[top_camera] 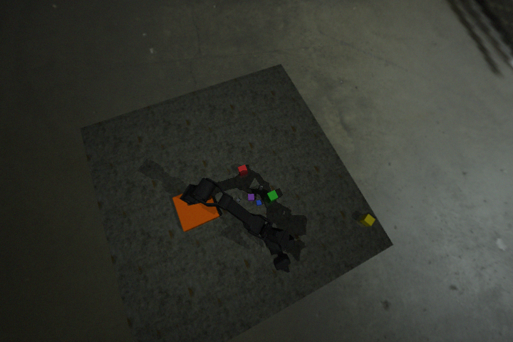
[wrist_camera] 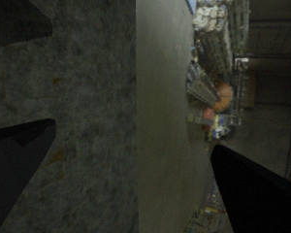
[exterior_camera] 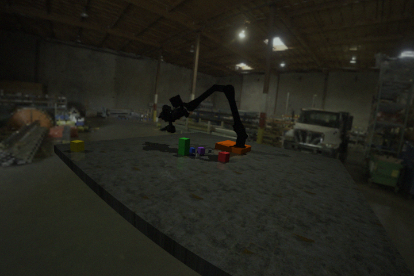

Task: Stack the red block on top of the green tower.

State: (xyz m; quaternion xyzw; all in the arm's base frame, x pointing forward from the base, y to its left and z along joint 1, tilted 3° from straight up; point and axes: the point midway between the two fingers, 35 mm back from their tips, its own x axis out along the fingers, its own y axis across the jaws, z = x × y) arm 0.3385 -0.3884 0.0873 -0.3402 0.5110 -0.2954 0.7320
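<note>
My gripper tip is now 70 mm past the red block, 500 mm to the right of it and 100 mm above it. From my gripper tip the other things lie so: purple block 60 mm behind, 350 mm to the left, 100 mm below; then blue block 30 mm behind, 310 mm to the left, 110 mm below; then small white block 390 mm to the left, 110 mm below.
</note>
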